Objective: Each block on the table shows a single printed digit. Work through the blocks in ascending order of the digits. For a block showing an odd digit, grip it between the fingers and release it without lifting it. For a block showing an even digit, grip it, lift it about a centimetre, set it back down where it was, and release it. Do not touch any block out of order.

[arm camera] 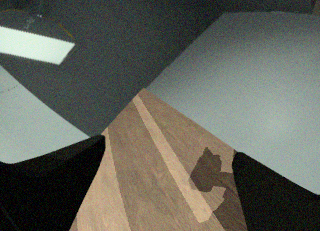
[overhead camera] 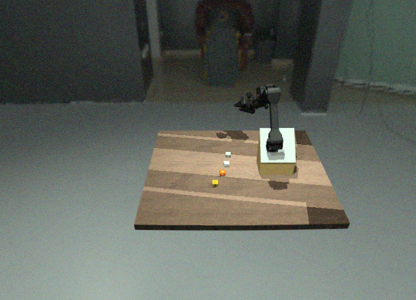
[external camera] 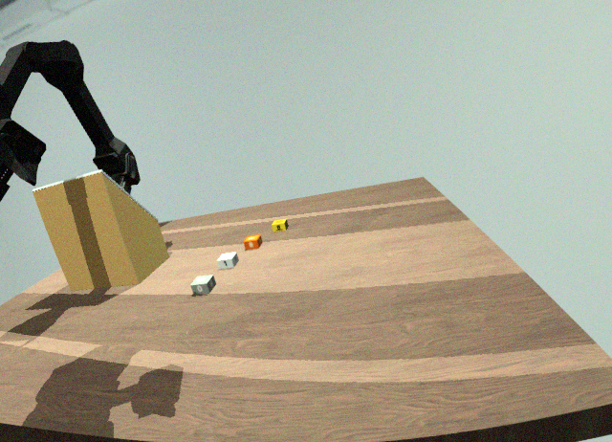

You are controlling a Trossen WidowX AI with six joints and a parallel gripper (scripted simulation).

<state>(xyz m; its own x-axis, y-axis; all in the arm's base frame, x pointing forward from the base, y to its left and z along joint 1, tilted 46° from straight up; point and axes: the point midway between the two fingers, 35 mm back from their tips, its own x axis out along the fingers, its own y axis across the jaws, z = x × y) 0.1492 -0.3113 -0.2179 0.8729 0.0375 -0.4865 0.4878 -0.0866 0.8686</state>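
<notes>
Now: the grey block 70 mm ahead of my gripper tip, 250 mm to the left of it and 220 mm below it. The rest, counted from my gripper tip: yellow block: 160 mm ahead, 520 mm to the left, 220 mm below; white block: 80 mm ahead, 340 mm to the left, 220 mm below; orange block: 110 mm ahead, 430 mm to the left, 220 mm below.
</notes>
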